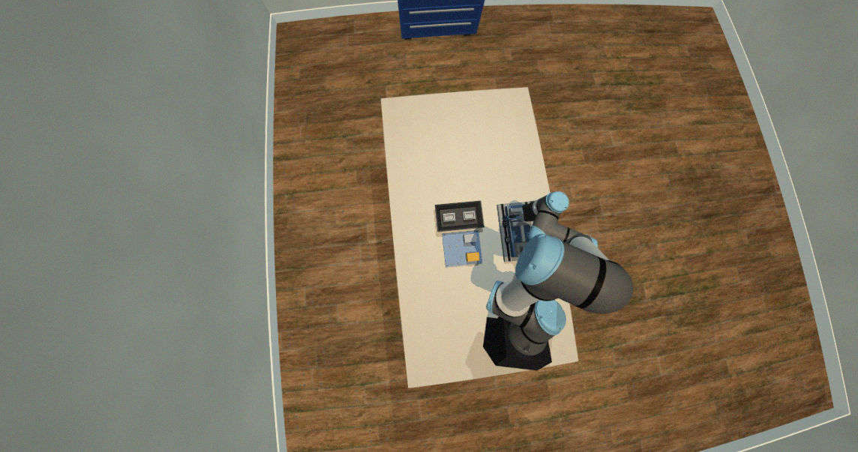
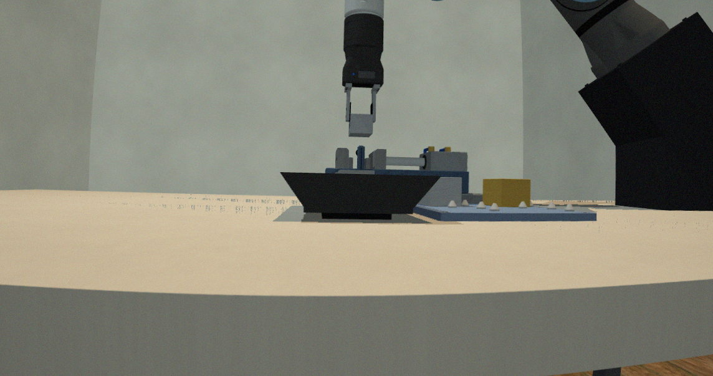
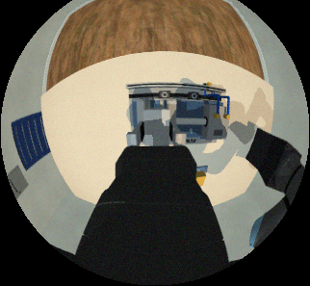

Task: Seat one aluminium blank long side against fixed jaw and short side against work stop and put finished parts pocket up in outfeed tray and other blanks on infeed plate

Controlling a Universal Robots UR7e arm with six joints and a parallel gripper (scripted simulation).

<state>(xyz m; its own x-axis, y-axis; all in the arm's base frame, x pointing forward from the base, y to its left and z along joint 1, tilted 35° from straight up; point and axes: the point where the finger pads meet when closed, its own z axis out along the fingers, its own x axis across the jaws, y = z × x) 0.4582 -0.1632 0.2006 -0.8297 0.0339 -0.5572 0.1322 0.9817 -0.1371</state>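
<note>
The vise is 60 mm behind my hand, 20 mm to the left of it and 130 mm below it. From my hand the other things lie so: hose end block (160 mm behind, 30 mm to the left, 90 mm below); brass blank (130 mm behind, 280 mm to the left, 140 mm below).
</note>
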